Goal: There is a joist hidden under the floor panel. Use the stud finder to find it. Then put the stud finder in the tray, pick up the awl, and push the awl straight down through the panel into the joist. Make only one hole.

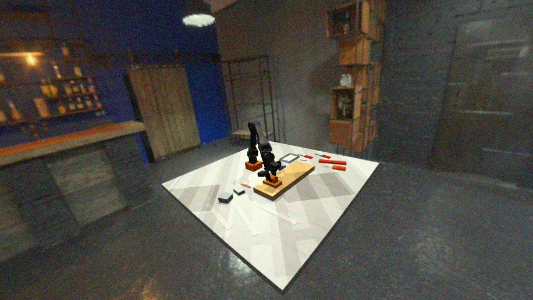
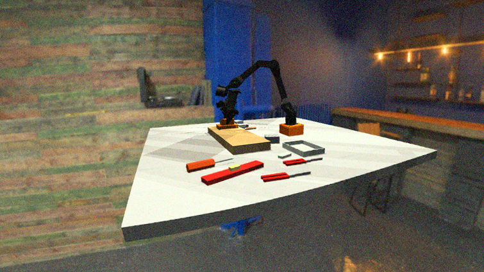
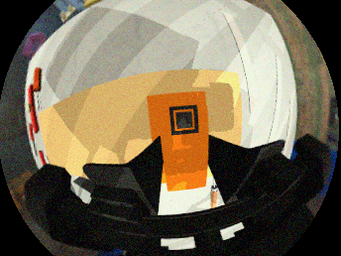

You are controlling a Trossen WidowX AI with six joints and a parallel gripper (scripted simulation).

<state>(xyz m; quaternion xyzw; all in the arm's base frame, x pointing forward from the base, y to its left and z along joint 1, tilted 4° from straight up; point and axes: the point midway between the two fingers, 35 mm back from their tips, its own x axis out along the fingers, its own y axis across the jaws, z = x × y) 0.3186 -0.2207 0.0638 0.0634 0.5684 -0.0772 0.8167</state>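
My gripper tip is 51 cm to the right of the grey tray, 11 cm past it and 5 cm above it. Also, from my gripper tip: awl: 18 cm behind, 6 cm below, 5 cm to the right; then orange stud finder: 2 cm above, 1 cm ahead; then red level: 56 cm to the left, 27 cm ahead, 5 cm below.
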